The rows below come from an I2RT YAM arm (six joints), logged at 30 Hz.
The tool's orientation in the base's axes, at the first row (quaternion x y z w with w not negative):
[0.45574, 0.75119, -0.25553, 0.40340]
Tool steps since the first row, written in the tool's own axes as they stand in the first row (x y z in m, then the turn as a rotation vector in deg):
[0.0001, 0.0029, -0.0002, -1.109, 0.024, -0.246]
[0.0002, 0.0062, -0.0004, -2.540, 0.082, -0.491]
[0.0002, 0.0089, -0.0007, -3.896, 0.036, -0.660]
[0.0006, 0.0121, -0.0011, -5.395, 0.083, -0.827]
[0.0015, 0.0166, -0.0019, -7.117, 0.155, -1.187]
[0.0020, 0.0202, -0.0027, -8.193, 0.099, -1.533]
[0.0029, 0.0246, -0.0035, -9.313, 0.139, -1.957]
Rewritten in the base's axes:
[0.0025, 0.0015, 0.0000, 0.217, -0.335, 1.064]
[0.0053, 0.0032, -0.0001, 0.548, -0.809, 2.397]
[0.0076, 0.0047, 0.0001, 0.795, -1.352, 3.627]
[0.0102, 0.0066, -0.0001, 1.163, -1.922, 4.975]
[0.0137, 0.0097, -0.0005, 1.540, -2.443, 6.614]
[0.0165, 0.0122, -0.0005, 1.639, -2.723, 7.706]
[0.0199, 0.0152, -0.0009, 1.807, -2.923, 8.875]

